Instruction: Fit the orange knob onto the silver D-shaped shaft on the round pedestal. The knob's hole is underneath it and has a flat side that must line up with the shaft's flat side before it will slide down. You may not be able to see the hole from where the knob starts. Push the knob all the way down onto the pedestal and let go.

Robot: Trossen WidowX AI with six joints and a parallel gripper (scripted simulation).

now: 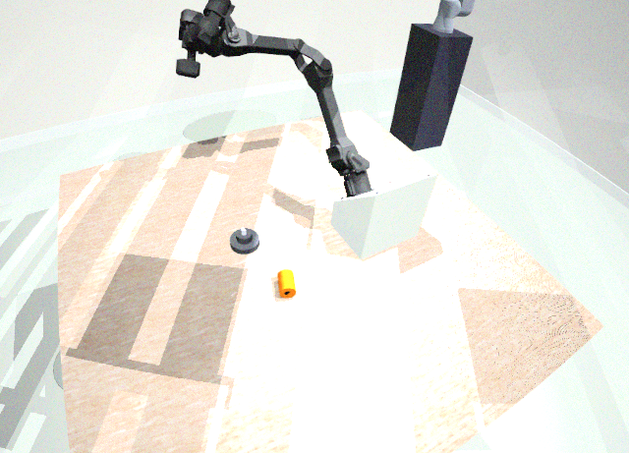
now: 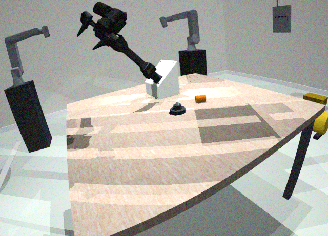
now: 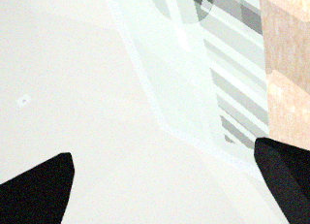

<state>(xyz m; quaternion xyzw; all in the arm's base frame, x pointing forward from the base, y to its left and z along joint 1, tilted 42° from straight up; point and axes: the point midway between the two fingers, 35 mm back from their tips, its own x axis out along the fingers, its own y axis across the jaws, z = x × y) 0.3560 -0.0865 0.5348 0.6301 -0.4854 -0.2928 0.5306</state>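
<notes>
The orange knob lies 110 mm behind my gripper tip, 570 mm to the left of it and 400 mm below it. Round my gripper tip: round pedestal: 60 mm behind, 400 mm to the left, 390 mm below.
</notes>
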